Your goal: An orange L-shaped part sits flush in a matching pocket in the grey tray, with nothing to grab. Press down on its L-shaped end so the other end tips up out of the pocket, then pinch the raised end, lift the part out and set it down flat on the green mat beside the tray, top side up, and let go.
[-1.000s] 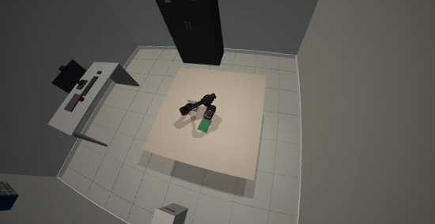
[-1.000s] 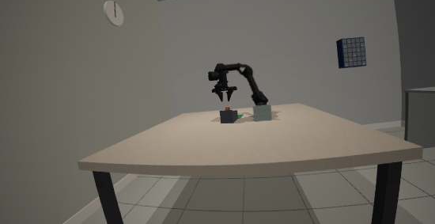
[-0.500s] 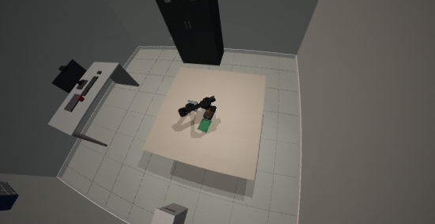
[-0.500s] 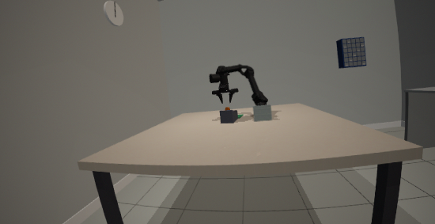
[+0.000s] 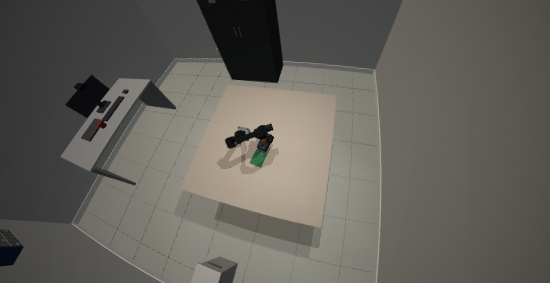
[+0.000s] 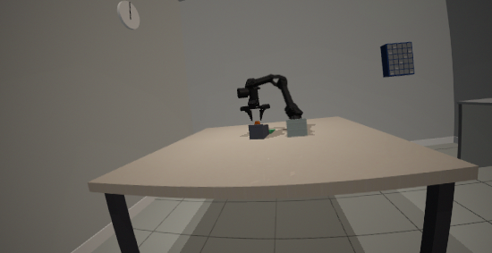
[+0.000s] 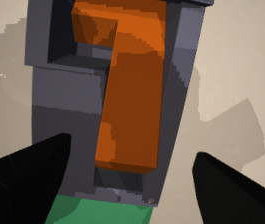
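My gripper tip is now 6 cm above the orange L-shaped part, 4 cm to the right of it and 1 cm past it. Round my gripper tip: green mat 14 cm to the right, 12 cm below, 4 cm behind.
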